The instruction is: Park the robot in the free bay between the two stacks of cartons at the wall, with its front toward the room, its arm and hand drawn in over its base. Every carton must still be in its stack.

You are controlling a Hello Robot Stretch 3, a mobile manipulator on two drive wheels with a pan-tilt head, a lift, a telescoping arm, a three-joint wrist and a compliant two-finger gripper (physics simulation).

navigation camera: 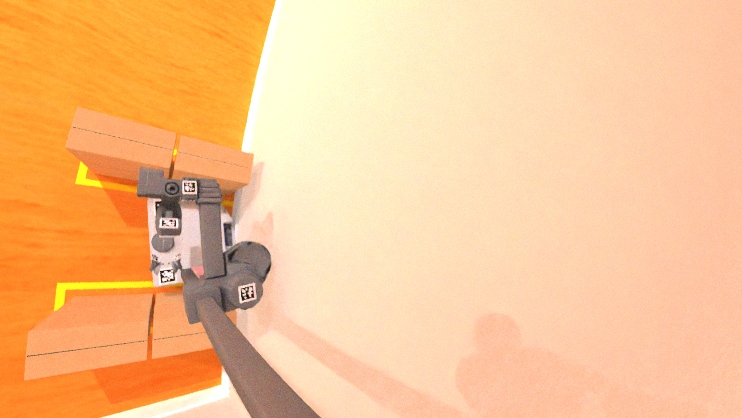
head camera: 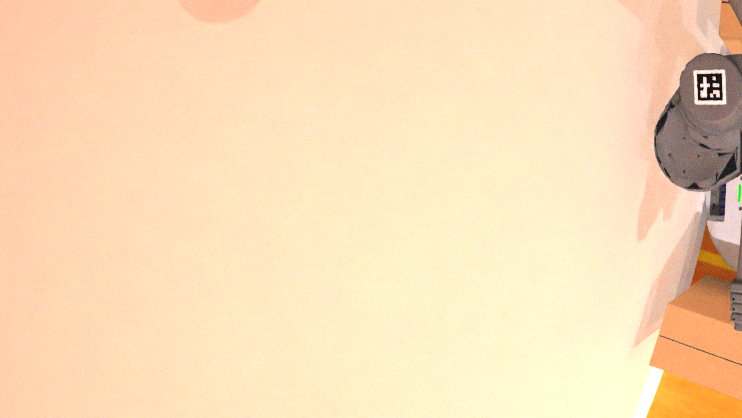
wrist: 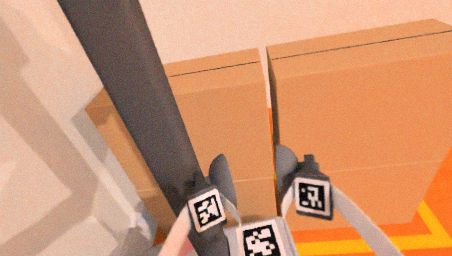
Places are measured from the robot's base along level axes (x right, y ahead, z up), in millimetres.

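Pixels of known places: gripper, fingertip midpoint: [navigation camera: 166,273]; robot's base, link origin: [navigation camera: 164,239].
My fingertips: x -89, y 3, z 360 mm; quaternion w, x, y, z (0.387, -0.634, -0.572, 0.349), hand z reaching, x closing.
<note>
Ahead of a thing's pixels: the offset from my fingertips to its middle.
The white robot base [navigation camera: 190,228] [head camera: 729,228] stands between two rows of tan cartons, its rounded end close to the wall [navigation camera: 467,155] [head camera: 363,207]. In the navigation view, the upper row shows an outer carton @(dy +89, dx +409, dz -89 mm) [navigation camera: 122,132] and a wall-side carton @(dy -170, dx +364, dz -89 mm) [navigation camera: 213,155]; the lower row shows an outer carton @(dy +192, dx -170, dz -89 mm) [navigation camera: 88,332] and a wall-side carton @(dy -66, dx -215, dz -89 mm) [navigation camera: 179,332], partly hidden by the mast. The cartons stand in line. My gripper [navigation camera: 166,263] [wrist: 252,167] is open and empty, drawn in over the base. The wrist block overlaps the upper row in view; contact cannot be told.
Yellow floor lines [navigation camera: 103,285] [wrist: 365,245] run along the inner sides of both rows. A carton [head camera: 698,334] shows at the head view's lower right. The wrist view shows two cartons [wrist: 220,130] [wrist: 355,115] side by side behind the fingers. A white baseboard [navigation camera: 254,103] edges the wall.
</note>
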